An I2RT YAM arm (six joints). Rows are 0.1 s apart.
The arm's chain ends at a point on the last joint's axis. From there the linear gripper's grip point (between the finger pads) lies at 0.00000 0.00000 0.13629 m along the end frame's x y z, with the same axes.
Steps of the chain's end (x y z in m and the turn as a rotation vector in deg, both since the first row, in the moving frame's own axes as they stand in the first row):
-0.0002 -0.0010 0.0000 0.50 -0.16 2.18
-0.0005 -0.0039 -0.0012 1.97 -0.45 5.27
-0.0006 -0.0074 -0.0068 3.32 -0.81 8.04
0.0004 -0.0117 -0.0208 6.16 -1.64 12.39
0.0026 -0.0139 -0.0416 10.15 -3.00 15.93
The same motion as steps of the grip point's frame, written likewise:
-0.0006 -0.0022 0.0000 0.50 -0.16 2.18
-0.0014 -0.0086 -0.0013 1.97 -0.45 5.27
-0.0020 -0.0154 -0.0070 3.32 -0.81 8.04
-0.0019 -0.0266 -0.0216 6.16 -1.64 12.39
-0.0011 -0.0386 -0.0439 10.15 -3.00 15.93

